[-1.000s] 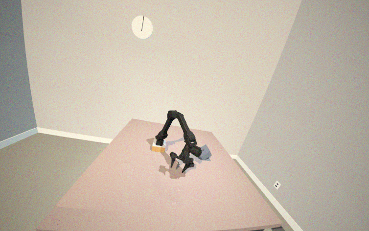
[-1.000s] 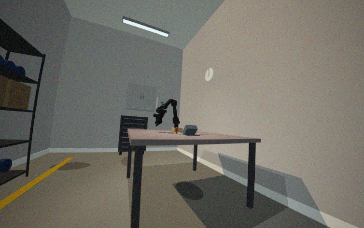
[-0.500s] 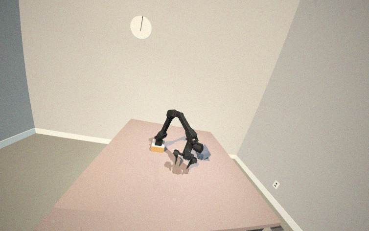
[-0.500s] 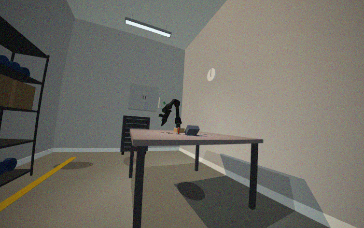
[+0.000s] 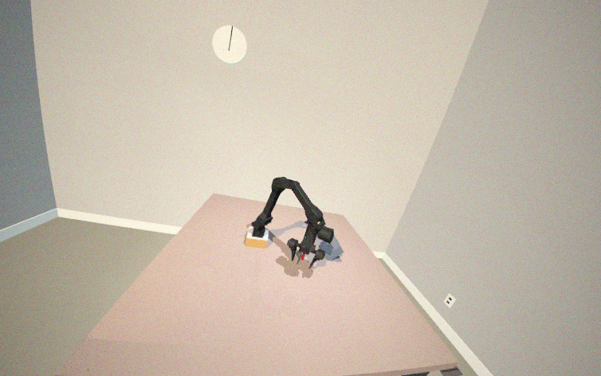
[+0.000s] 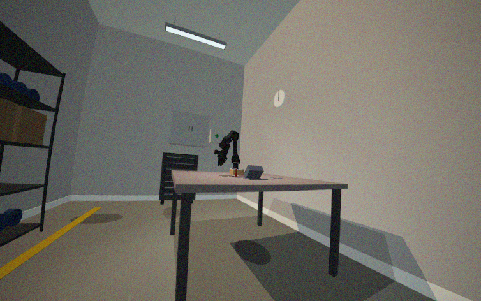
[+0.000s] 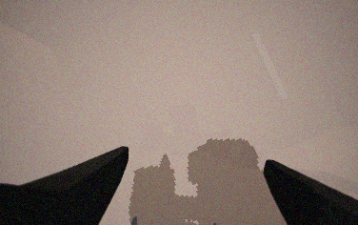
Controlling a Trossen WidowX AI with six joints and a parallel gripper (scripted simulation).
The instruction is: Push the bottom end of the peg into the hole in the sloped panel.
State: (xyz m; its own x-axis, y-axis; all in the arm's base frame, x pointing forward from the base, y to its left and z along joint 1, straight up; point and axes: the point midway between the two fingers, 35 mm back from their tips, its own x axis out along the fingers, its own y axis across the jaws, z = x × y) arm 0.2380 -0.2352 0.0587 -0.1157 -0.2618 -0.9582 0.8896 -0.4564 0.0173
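Now: gripper tip 50 mm short of the red peg, 150 mm to the right of it and 30 mm above it. The rest, counted from my gripper tip: grey sloped panel (240 mm ahead, 230 mm to the left, 40 mm below).
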